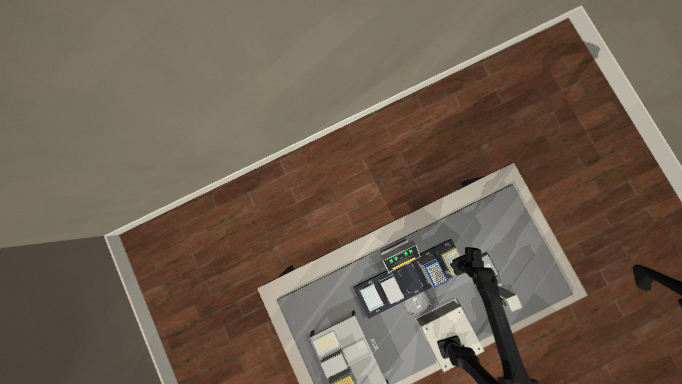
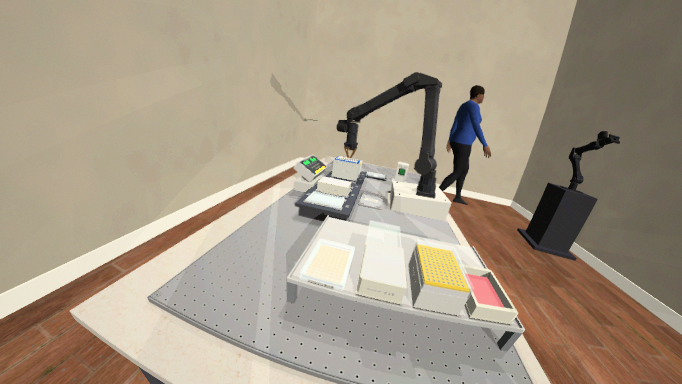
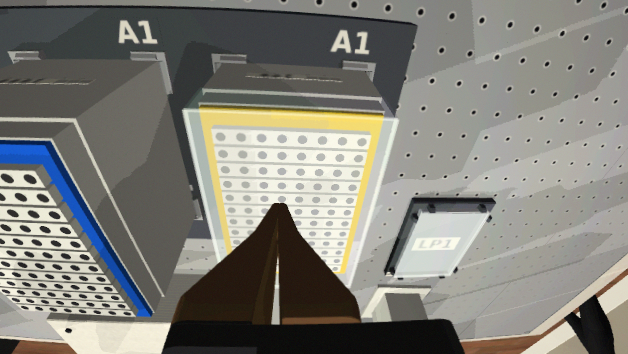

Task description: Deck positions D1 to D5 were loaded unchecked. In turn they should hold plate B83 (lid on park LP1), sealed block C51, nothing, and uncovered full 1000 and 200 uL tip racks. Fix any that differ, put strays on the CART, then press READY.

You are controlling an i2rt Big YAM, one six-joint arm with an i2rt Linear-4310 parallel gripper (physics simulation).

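Places are measured from the arm's base along level axes (x ahead, y left, z up), in metres.
Pixels of known places: gripper, fingertip midpoint: (image 1: 453,261) (image 3: 279,212); arm's base, link origin: (image 1: 449,346) (image 2: 425,193).
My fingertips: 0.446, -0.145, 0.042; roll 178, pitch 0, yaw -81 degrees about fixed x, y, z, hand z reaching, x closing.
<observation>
For each thing: its top centre in the pictures, then the offset to it from my fingertips, as dx, dy, dz. "pt": a spot on its surface instead.
- yellow-framed tip rack, top centre: (image 3: 289,225) (image 1: 454,262) -0.008, -0.007, +0.000
- blue-framed tip rack, top centre: (image 3: 25,260) (image 2: 347,158) (image 1: 436,274) -0.029, +0.115, +0.028
- pale plate, top centre: (image 2: 326,197) (image 1: 371,298) -0.091, +0.482, -0.056
- Park LP1, surface spot: (image 3: 433,260) pt -0.155, -0.225, -0.103
- console, surface spot: (image 2: 312,167) pt +0.074, +0.299, -0.009
- clear piece, surface spot: (image 2: 371,200) (image 1: 417,302) pt -0.214, +0.233, -0.116
- pale-orange plate, top centre: (image 2: 330,258) (image 1: 325,343) -0.251, +0.799, -0.045
- yellow rack, top centre: (image 2: 442,261) -0.464, +0.764, +0.009
- pink-lined bin, top centre: (image 2: 485,285) -0.571, +0.746, -0.030
My gripper (image 2: 350,156) (image 3: 279,212) is shut and empty, over the yellow-framed tip rack (image 1: 449,257) (image 3: 291,142) at the deck's end. A clear lid covers that rack; whether the fingertips touch it is unclear. The blue-framed tip rack (image 1: 436,273) (image 2: 346,170) (image 3: 60,245) beside it stands uncovered. The middle deck position (image 1: 407,277) is empty. A white block (image 1: 392,290) (image 2: 335,186) and a pale plate (image 1: 371,296) (image 2: 325,200) fill the other two positions; their labels are unreadable. Park LP1 (image 2: 376,176) (image 3: 433,260) holds a clear lid.
A console (image 1: 401,257) (image 2: 312,167) with green lights stands behind the deck. A clear piece (image 1: 417,303) (image 2: 371,200) lies before it. A raised shelf (image 2: 345,227) holds a pale-orange plate (image 2: 327,262), white block (image 2: 382,275), yellow rack (image 2: 442,267) and pink-lined bin (image 2: 486,291).
</observation>
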